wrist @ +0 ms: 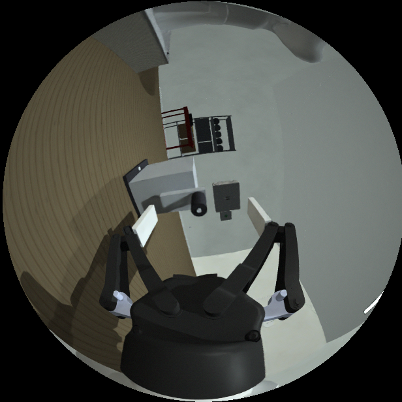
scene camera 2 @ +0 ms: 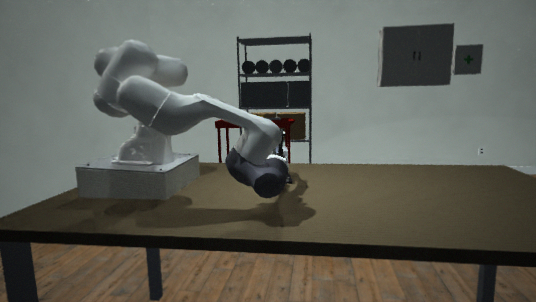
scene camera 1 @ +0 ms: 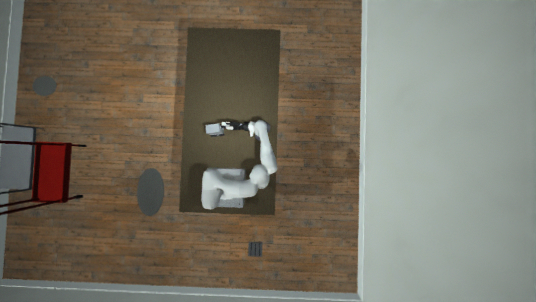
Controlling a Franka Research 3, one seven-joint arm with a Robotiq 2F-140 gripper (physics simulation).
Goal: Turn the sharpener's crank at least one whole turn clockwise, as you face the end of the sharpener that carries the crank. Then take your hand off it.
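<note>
The sharpener, a light grey box on a dark base plate, stands on the table. In the wrist view, its crank has a flat grey arm pointing away from the table top, with a black knob at its upper end. My gripper is wide open and empty, level and facing the crank end. In the wrist view the knob appears between the lines of the two pale fingertips, slightly beyond them; no contact shows. In scene camera 2, my arm hides the sharpener and most of the gripper.
The brown table top lies under the sharpener and arm. The arm's grey base block stands on the table to one side. A red table and a shelf rack stand beyond the table.
</note>
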